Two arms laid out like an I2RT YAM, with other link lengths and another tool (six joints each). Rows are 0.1 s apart.
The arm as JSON. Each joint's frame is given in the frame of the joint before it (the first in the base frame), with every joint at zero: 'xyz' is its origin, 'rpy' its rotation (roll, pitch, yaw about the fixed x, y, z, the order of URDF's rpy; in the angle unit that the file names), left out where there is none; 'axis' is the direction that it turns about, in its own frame. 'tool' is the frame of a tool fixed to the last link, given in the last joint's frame.
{
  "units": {
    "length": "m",
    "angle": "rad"
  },
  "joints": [
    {
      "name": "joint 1",
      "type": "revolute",
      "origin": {
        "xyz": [
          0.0,
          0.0,
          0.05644
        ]
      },
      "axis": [
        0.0,
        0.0,
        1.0
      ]
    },
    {
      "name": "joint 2",
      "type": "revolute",
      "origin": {
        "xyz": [
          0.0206,
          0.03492,
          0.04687
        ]
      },
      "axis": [
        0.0,
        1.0,
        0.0
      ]
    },
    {
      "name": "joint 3",
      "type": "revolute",
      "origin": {
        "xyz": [
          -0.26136,
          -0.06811,
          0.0
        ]
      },
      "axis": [
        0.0,
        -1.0,
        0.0
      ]
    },
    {
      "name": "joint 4",
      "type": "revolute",
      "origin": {
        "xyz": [
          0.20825,
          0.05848,
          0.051
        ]
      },
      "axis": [
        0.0,
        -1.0,
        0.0
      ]
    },
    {
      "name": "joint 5",
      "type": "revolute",
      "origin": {
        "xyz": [
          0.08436,
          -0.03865,
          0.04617
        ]
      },
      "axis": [
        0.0,
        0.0,
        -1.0
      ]
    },
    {
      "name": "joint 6",
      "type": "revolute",
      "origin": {
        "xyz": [
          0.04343,
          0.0,
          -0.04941
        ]
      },
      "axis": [
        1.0,
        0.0,
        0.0
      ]
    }
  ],
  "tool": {
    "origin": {
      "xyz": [
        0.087,
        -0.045,
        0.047
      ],
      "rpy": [
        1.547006,
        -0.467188,
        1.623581
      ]
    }
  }
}
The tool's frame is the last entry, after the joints.
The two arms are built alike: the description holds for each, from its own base.
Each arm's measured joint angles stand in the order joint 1, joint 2, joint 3, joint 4, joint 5, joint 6.
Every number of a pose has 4 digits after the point. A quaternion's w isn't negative.
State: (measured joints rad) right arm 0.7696 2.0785 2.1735 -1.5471 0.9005 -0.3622; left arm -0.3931 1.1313 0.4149 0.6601 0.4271 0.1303
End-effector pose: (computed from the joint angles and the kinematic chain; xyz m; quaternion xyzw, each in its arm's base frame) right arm 0.3957 0.2004 0.2645 0.4190 0.8065 -0.0880 0.4077; left arm 0.2187 -0.2136 0.2688 0.7120 0.0762 0.4405 0.5415
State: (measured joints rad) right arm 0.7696 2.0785 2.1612 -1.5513 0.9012 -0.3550; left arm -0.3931 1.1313 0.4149 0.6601 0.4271 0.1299
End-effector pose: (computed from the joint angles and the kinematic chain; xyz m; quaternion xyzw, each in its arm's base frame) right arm 0.3947 0.1991 0.2612 0.4190 0.8067 -0.0937 0.4060; left arm 0.2187 -0.2136 0.2688 0.7120 0.0764 0.4404 0.5416
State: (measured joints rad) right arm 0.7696 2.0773 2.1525 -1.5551 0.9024 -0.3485; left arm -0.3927 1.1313 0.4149 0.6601 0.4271 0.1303
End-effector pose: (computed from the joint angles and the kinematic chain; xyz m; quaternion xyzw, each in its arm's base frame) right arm 0.3938 0.1978 0.2595 0.4194 0.8064 -0.0973 0.4053; left arm 0.2188 -0.2135 0.2688 0.7120 0.0764 0.4406 0.5414
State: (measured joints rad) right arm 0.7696 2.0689 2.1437 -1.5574 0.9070 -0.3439; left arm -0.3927 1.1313 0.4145 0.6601 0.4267 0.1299
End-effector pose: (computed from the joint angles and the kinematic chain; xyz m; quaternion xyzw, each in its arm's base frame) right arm 0.3923 0.1957 0.2610 0.4204 0.8049 -0.0982 0.4071; left arm 0.2188 -0.2135 0.2686 0.7121 0.0767 0.4405 0.5413
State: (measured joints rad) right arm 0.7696 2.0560 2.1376 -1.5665 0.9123 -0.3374; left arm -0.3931 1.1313 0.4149 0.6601 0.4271 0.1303
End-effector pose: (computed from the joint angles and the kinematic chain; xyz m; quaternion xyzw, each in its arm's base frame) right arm 0.3898 0.1925 0.2647 0.4222 0.8028 -0.0985 0.4095; left arm 0.2187 -0.2136 0.2688 0.7120 0.0762 0.4405 0.5415
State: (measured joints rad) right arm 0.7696 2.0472 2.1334 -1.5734 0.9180 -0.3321; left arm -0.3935 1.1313 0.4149 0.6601 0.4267 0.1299
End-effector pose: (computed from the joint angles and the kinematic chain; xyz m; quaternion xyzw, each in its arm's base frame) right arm 0.3881 0.1902 0.2675 0.4234 0.8008 -0.0993 0.4119; left arm 0.2187 -0.2137 0.2688 0.7120 0.0764 0.4404 0.5415
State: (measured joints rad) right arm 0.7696 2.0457 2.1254 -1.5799 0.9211 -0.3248; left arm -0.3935 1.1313 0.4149 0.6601 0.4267 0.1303
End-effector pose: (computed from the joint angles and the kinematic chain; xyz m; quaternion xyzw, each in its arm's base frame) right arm 0.3870 0.1885 0.2662 0.4236 0.8001 -0.1037 0.4118; left arm 0.2186 -0.2137 0.2688 0.7120 0.0762 0.4405 0.5415
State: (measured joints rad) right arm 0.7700 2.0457 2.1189 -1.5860 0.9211 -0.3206; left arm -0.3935 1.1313 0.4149 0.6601 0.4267 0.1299
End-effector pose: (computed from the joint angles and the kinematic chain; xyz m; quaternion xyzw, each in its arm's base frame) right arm 0.3860 0.1875 0.2642 0.4228 0.8007 -0.1081 0.4103; left arm 0.2187 -0.2137 0.2688 0.7120 0.0764 0.4404 0.5415
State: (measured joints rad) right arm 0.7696 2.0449 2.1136 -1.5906 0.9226 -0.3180; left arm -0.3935 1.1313 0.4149 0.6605 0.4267 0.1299
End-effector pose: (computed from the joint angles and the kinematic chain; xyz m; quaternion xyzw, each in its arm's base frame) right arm 0.3854 0.1864 0.2631 0.4222 0.8008 -0.1117 0.4098; left arm 0.2186 -0.2137 0.2688 0.7119 0.0763 0.4405 0.5416
